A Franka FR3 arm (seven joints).
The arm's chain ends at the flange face. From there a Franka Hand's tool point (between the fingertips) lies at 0.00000 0.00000 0.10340 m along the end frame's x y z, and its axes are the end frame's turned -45 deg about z.
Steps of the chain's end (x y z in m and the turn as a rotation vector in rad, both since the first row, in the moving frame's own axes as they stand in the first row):
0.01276 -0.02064 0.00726 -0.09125 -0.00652 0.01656
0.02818 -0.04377 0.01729 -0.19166 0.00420 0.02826
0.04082 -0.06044 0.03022 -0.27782 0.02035 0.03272
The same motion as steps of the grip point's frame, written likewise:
0.01643 0.00055 0.00683 -0.05991 -0.06913 0.01656
0.03705 0.00301 0.01540 -0.13849 -0.13255 0.02826
0.05267 0.00734 0.02623 -0.21084 -0.18206 0.03272

